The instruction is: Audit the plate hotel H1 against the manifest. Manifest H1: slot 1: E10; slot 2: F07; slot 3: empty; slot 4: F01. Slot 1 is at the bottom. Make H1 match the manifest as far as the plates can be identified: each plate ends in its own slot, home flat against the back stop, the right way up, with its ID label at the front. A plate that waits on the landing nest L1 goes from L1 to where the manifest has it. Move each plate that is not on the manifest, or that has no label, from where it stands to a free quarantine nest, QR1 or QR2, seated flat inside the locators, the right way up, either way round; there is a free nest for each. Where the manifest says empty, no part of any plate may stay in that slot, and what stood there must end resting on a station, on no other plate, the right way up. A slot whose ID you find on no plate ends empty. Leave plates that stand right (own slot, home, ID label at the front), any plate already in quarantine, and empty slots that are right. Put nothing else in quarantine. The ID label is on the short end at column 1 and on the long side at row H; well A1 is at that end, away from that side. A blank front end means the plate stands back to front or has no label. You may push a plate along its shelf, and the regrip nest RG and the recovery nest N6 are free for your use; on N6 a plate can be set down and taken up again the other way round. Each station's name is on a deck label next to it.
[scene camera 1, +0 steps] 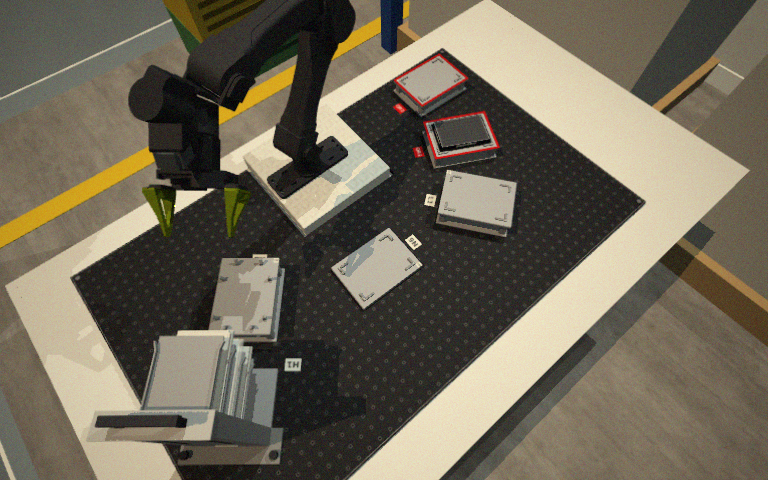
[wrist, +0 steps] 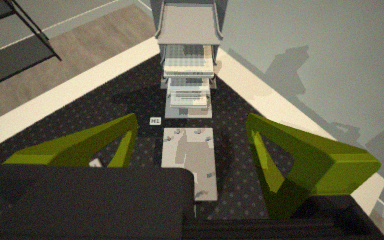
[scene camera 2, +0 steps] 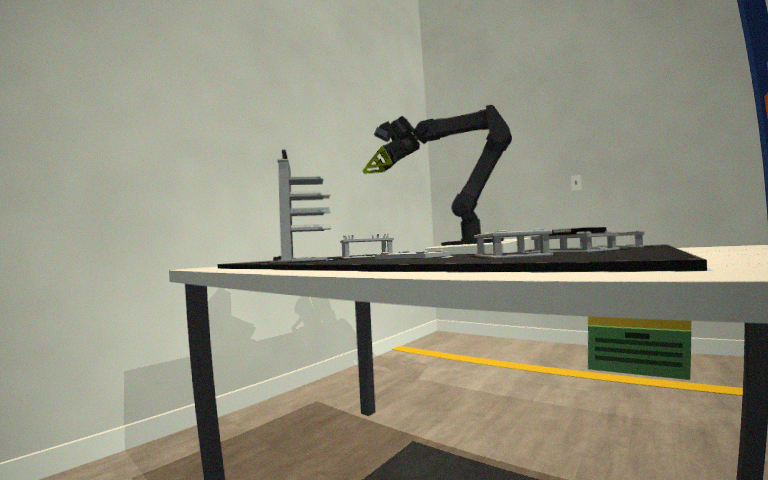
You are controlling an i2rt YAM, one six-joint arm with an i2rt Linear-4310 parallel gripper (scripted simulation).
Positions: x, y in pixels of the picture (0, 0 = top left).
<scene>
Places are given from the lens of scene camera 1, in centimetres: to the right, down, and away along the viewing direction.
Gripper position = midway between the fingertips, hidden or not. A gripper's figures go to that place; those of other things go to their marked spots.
my gripper (scene camera 1: 199, 237): -29, 0, 68
dark plate (scene camera 1: 470, 131): 21, -27, 108
</scene>
